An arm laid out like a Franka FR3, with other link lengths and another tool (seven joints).
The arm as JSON. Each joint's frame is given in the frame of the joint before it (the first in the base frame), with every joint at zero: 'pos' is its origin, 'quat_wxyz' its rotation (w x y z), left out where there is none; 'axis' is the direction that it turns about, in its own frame. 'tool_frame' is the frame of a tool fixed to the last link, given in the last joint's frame.
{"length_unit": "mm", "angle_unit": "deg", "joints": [
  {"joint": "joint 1", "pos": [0.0, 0.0, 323.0], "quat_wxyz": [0.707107, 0.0, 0.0, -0.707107], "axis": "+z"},
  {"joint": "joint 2", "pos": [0.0, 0.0, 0.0], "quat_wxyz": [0.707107, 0.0, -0.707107, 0.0], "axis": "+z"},
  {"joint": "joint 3", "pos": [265.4, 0.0, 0.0], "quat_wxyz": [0.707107, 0.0, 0.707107, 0.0], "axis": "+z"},
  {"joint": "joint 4", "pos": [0.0, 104.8, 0.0], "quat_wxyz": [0.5, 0.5, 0.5, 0.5], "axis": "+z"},
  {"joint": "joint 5", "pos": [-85.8, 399.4, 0.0], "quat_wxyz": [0.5, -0.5, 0.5, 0.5], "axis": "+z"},
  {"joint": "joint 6", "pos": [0.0, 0.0, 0.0], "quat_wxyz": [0.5, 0.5, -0.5, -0.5], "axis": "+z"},
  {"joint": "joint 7", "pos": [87.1, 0.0, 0.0], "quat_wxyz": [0.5, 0.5, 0.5, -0.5], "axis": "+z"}
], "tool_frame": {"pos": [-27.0, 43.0, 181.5], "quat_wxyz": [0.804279, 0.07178, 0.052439, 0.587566]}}
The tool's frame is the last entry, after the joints.
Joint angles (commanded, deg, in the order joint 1, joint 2, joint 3, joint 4, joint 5, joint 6, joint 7), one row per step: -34.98, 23.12, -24.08, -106.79, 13.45, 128.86, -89.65; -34.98, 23.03, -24.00, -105.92, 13.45, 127.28, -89.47; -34.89, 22.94, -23.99, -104.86, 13.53, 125.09, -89.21; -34.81, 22.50, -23.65, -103.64, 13.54, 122.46, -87.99; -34.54, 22.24, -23.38, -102.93, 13.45, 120.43, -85.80; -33.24, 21.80, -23.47, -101.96, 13.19, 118.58, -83.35; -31.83, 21.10, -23.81, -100.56, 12.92, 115.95, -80.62; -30.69, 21.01, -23.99, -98.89, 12.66, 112.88, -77.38; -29.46, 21.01, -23.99, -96.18, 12.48, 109.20, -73.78; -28.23, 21.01, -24.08, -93.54, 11.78, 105.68, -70.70; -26.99, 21.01, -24.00, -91.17, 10.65, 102.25, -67.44; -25.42, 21.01, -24.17, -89.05, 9.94, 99.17, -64.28
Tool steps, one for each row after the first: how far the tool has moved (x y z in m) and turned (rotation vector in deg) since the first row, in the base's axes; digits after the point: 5 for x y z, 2 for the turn. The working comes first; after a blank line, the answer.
Tool pose at each row, in the base's axes (x y z in m, rotation vector in deg; the steps are taken from these numbers as rounded here): 0.39923, -0.55826, 0.17533, -160.37, -61.31, 3.20; 0.40202, -0.55722, 0.18036, -159.68, -61.21, 2.97; 0.40511, -0.55504, 0.18601, -158.63, -60.90, 2.67; 0.41161, -0.55102, 0.19572, -157.77, -59.80, 2.00; 0.41702, -0.54623, 0.20030, -157.30, -57.42, 1.73; 0.42991, -0.53839, 0.20993, -157.16, -56.03, 1.75; 0.44206, -0.53095, 0.22513, -157.05, -54.20, 1.72; 0.45198, -0.52334, 0.23472, -156.55, -51.30, 2.25; 0.46677, -0.51471, 0.25110, -156.25, -48.58, 2.65; 0.47884, -0.50618, 0.26719, -155.98, -46.68, 3.91; 0.48952, -0.49578, 0.28075, -155.71, -44.74, 5.94; 0.50066, -0.48379, 0.29349, -155.57, -42.80, 7.61

0.00279, 0.00104, 0.00503, 0.69, 0.10, 0.08; 0.00588, 0.00322, 0.01068, 1.79, 0.31, 0.10; 0.01238, 0.00724, 0.02039, 3.05, 0.36, -0.44; 0.01779, 0.01203, 0.02497, 4.24, 0.74, -1.87; 0.03068, 0.01987, 0.03460, 4.76, 1.03, -2.73; 0.04283, 0.02731, 0.04980, 5.38, 1.34, -3.90; 0.05275, 0.03492, 0.05939, 6.48, 2.30, -5.67; 0.06754, 0.04355, 0.07577, 7.34, 3.07, -7.38; 0.07961, 0.05208, 0.09186, 7.72, 4.26, -8.53; 0.09029, 0.06248, 0.10542, 7.86, 5.94, -9.67; 0.10143, 0.07447, 0.11816, 7.95, 7.35, -10.87
